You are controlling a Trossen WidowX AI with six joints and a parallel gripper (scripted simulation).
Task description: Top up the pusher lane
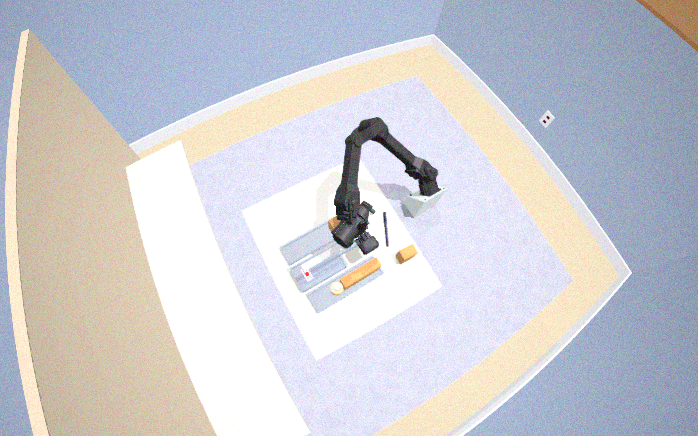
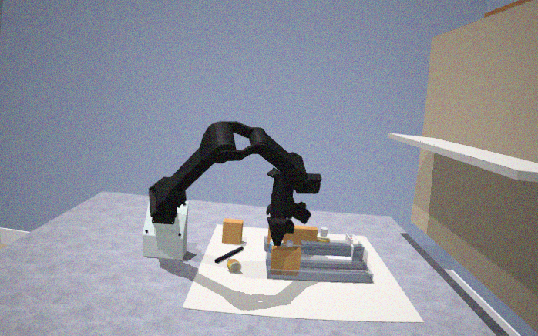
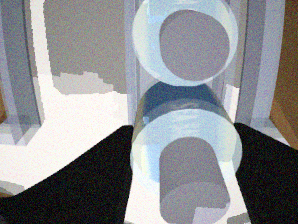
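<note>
Now: the black pen 13 cm behind my gripper tip, 3 cm to the left of it and 4 cm below it. The rest, counted from my gripper tip: red mark 22 cm ahead, 4 cm to the left, 2 cm above; then grey rack 15 cm ahead, 2 cm to the left, 3 cm below.
</note>
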